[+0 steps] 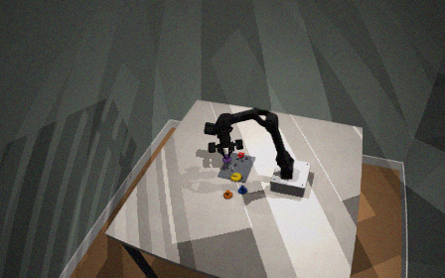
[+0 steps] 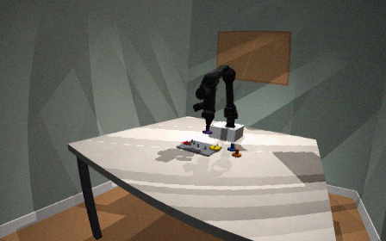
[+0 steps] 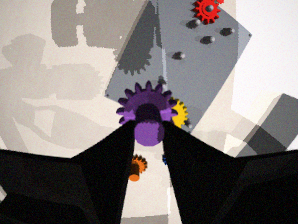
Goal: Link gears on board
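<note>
Now: the red gear 50 mm behind my gripper tip, 140 mm to the right of it and 120 mm below it. From my gripper tip the other things lie so: orange gear 30 mm behind, 170 mm to the left, 120 mm below; then blue gear 100 mm behind, 130 mm to the left, 120 mm below; then purple gear 10 mm below.
</note>
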